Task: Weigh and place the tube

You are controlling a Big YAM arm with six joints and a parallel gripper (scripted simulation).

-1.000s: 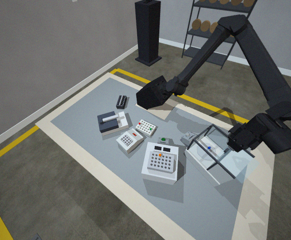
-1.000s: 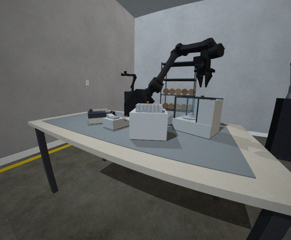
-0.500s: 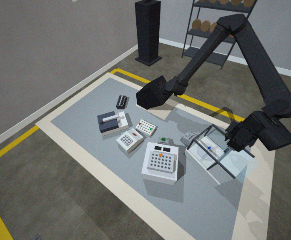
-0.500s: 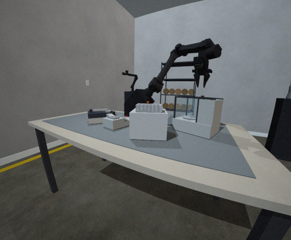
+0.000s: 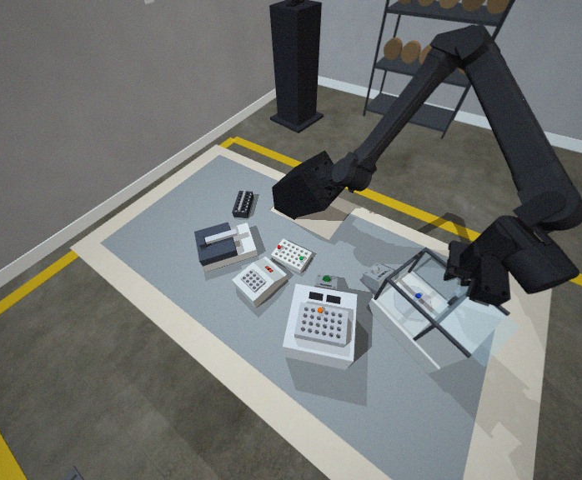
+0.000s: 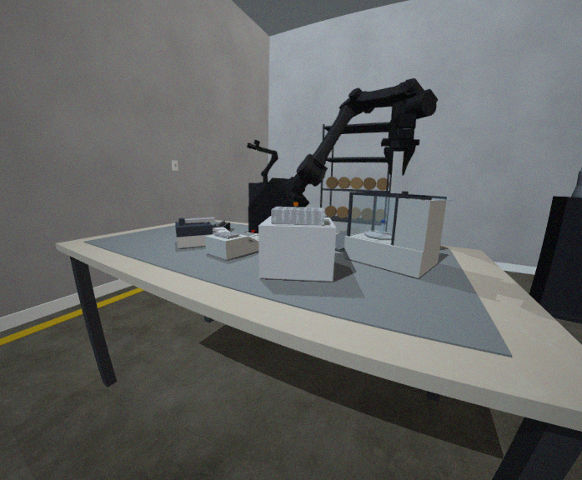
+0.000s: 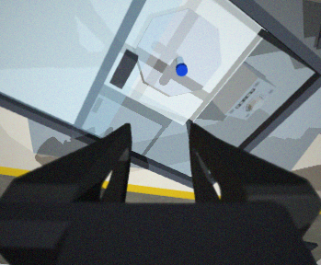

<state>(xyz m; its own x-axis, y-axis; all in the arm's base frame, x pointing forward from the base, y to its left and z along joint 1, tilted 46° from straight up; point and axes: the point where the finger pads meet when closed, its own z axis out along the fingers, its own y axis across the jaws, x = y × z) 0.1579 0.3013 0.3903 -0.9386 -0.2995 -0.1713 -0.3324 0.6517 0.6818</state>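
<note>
The octagonal balance pan lies 30 mm to the right of my hand and 200 mm below it. Round my hand: mixer block 250 mm ahead, 180 mm to the right, 120 mm below; dry block DB 240 mm ahead, 450 mm to the right, 250 mm below; tube rack RK 80 mm ahead, 450 mm to the right, 260 mm below.
</note>
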